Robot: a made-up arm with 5 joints. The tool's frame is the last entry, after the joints. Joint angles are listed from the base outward. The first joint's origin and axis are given. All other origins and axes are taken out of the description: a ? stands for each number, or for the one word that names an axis. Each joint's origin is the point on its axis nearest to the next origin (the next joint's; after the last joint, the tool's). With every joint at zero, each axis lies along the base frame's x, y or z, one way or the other. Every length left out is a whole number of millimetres.
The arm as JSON. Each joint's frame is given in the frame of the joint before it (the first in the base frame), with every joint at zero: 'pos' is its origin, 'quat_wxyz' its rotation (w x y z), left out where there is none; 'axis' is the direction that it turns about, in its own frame. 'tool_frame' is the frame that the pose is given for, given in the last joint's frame.
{
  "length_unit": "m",
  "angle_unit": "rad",
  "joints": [
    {
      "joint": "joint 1",
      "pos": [
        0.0,
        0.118,
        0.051
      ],
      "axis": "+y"
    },
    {
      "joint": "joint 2",
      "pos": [
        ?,
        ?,
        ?
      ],
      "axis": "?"
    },
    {
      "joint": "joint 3",
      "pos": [
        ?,
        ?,
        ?
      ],
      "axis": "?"
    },
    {
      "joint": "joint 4",
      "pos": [
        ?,
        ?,
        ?
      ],
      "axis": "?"
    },
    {
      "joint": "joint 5",
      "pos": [
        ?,
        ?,
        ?
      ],
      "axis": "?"
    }
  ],
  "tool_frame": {
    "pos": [
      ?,
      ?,
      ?
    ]
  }
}
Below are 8 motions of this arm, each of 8 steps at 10 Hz.
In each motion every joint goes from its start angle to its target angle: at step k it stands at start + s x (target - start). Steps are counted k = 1, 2, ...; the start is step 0. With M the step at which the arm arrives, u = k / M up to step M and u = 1 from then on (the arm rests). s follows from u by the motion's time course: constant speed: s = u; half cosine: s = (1 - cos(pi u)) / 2; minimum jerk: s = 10 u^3 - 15 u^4 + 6 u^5.
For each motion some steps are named. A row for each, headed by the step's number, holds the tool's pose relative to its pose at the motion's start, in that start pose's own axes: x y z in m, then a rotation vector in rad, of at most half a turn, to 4 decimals.
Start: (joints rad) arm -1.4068 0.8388 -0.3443 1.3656 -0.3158
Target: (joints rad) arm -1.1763 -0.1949 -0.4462 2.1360 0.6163
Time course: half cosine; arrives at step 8
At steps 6, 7, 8:
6: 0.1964 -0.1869 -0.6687 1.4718 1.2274 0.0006
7: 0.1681 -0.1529 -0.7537 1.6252 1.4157 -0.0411
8: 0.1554 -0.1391 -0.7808 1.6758 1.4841 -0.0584

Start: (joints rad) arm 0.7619 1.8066 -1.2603 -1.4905 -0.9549
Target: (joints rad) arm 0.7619 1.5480 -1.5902 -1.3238 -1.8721
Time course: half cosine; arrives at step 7
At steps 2, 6, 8:
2: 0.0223 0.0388 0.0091 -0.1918 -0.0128 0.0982
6: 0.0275 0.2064 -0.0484 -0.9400 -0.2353 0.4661
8: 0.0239 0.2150 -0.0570 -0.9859 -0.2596 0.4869

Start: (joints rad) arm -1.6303 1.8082 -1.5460 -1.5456 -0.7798
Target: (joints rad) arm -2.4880 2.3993 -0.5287 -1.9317 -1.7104
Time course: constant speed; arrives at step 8
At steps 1, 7, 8:
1: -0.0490 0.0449 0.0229 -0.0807 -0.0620 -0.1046
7: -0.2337 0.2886 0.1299 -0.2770 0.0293 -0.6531
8: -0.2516 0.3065 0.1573 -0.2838 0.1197 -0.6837

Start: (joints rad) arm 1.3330 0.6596 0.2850 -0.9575 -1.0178
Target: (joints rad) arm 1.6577 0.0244 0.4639 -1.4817 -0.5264
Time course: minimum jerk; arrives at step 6
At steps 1, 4, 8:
1: -0.0083 -0.0017 -0.0005 0.0051 0.0123 -0.0269
4: -0.2125 0.0104 0.0357 -0.0360 0.0839 -0.5544
8: -0.2697 0.0283 0.0552 -0.0936 0.0409 -0.6633

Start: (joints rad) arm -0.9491 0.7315 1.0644 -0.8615 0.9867
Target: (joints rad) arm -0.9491 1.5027 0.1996 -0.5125 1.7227
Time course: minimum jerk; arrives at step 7
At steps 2, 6, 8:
2: 0.0577 0.0109 0.0099 0.0670 0.1880 -0.0572
6: 0.3037 0.0607 -0.1994 0.3919 1.1616 -0.5332
8: 0.3062 0.0633 -0.2091 0.3975 1.1859 -0.5482

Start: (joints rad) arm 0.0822 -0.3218 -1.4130 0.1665 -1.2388
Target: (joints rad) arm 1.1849 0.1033 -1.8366 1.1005 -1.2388
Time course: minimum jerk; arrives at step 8
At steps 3, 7, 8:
3: -0.0153 0.0326 0.1442 -0.2748 -0.1667 0.2349
7: -0.2618 0.2078 0.3737 -1.0273 -0.4287 0.5445
8: -0.2694 0.2115 0.3749 -1.0434 -0.4324 0.5465

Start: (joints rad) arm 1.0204 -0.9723 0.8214 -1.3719 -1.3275
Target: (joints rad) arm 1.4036 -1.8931 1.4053 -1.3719 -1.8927
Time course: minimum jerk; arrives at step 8
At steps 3, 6, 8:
3: 0.0073 0.0733 -0.0343 -0.3329 0.0738 -0.1840
6: 0.1613 0.2006 -0.2158 -0.8845 0.2440 -0.7051
8: 0.2061 0.2076 -0.2502 -0.9412 0.2753 -0.8026

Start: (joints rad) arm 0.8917 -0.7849 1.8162 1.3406 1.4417
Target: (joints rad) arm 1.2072 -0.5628 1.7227 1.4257 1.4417
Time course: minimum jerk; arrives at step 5
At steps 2, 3, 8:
2: -0.0910 -0.0711 0.0245 0.0644 -0.1034 -0.0929
3: -0.1978 -0.1522 0.0350 0.1475 -0.2144 -0.2000
8: -0.2905 -0.2209 0.0289 0.2274 -0.3035 -0.2929

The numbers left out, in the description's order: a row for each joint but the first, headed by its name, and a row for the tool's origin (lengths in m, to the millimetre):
joint 2: xyz 0.06 0.0 -0.22, axis +z
joint 3: xyz 0.252 0.245 0.0, axis +x
joint 4: xyz 0.0 -0.362 -0.096, axis +y
joint 5: xyz -0.078 0.0 0.072, axis +x
tool: xyz 0.0 -0.111 0.245

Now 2 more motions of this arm.
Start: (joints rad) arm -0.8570 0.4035 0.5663 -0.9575 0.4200
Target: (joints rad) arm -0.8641 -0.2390 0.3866 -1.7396 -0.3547
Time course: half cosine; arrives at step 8
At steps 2, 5, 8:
2: -0.0307 0.0349 0.0209 -0.1949 -0.1611 0.0405
5: -0.1475 0.1417 -0.0262 -0.9239 -0.7686 0.1028
8: -0.1752 0.1523 -0.1126 -1.3150 -1.1282 0.0866

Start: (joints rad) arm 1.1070 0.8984 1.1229 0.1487 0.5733
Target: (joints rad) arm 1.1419 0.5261 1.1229 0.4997 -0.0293
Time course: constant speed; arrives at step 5
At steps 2, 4, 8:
2: 0.0034 0.0623 0.0515 -0.2151 -0.0210 -0.0667
4: 0.0085 0.1232 0.0938 -0.4211 -0.0248 -0.1359
8: 0.0116 0.1520 0.1115 -0.5208 -0.0202 -0.1702

